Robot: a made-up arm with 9 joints. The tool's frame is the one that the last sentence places.
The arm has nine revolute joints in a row. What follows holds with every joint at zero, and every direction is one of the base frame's. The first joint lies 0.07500 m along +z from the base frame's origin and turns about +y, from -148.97 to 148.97 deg. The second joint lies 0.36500 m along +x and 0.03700 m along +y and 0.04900 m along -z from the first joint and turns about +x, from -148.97 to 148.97 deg. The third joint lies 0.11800 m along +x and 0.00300 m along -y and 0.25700 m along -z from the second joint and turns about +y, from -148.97 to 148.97 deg. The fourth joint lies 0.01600 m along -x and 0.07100 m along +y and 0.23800 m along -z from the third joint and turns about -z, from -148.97 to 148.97 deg. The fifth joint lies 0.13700 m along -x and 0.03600 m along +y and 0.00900 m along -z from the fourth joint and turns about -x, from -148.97 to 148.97 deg. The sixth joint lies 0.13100 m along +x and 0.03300 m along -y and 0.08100 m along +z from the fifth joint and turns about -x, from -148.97 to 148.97 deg. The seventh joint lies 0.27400 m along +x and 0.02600 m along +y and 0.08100 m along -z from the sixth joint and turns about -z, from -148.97 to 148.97 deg. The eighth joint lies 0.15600 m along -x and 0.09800 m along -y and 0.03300 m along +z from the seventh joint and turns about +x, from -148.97 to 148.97 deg. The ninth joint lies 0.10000 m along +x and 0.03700 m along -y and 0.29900 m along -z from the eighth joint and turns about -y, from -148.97 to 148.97 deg. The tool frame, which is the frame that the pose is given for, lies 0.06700 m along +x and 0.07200 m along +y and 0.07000 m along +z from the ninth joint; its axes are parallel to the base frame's.
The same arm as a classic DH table. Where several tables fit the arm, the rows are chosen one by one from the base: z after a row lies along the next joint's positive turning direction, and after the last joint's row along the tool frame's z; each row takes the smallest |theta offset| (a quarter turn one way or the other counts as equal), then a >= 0, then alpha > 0; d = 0 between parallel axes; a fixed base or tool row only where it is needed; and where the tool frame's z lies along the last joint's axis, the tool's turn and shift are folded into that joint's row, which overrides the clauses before.
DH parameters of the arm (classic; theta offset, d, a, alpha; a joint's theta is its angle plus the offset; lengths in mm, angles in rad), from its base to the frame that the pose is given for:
base (fixed): 0.0000 75.0 0.0 -1.5708
joint 1: 1.5708 37.0 49.0 1.5708
joint 2: 0.0000 483.0 257.0 -1.5708
joint 3: 1.5708 68.0 16.0 1.5708
joint 4: 1.5708 247.0 36.0 1.5708
joint 5: 1.1839 0.0 -87.5 0.0000
joint 6: -1.1839 -268.0 26.0 -1.5708
joint 7: 0.0000 48.0 -98.0 -1.5708
joint 8: -1.5708 -56.0 299.0 1.5708
joint 9: 1.5708 -35.0 67.0 -1.5708
tool (fixed): 0.0000 70.0 0.0 0.0000
Joint limits (rad, base to tool): -2.6000..2.6000 -2.6000..2.6000 -2.6000..2.6000 -2.6000..2.6000 -2.6000..2.6000 -2.6000..2.6000 -2.6000..2.6000 -2.6000..2.6000 -2.6000..2.6000

